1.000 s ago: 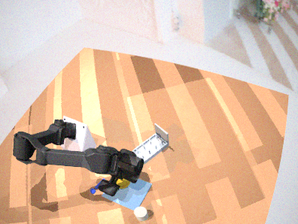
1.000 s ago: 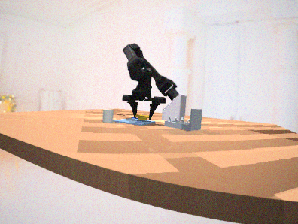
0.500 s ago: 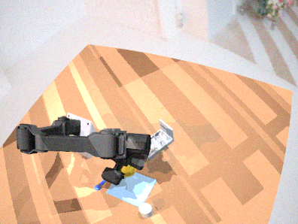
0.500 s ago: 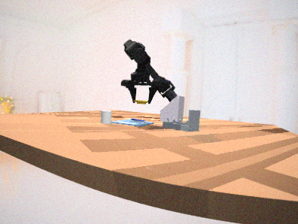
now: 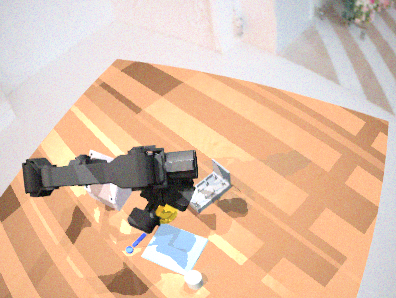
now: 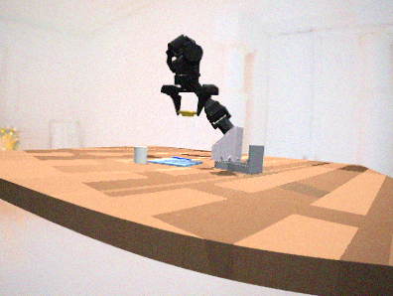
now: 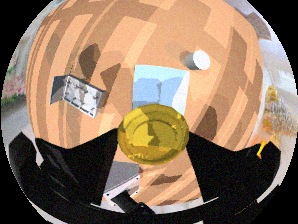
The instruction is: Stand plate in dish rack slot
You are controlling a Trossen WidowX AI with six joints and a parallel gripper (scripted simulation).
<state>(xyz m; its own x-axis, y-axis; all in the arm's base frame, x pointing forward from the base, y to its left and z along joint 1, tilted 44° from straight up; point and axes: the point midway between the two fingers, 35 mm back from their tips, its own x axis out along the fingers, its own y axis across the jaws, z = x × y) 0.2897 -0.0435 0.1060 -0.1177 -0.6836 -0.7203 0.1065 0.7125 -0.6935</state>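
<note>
Now: the grey dish rack 30 mm ahead of my gripper tip, 180 mm to the left of it and 130 mm below it. Round my gripper tip: yellow plate (10 mm above); then light blue mat (30 mm to the right, 150 mm below); then blue spoon (110 mm behind, 60 mm to the right, 150 mm below).
</note>
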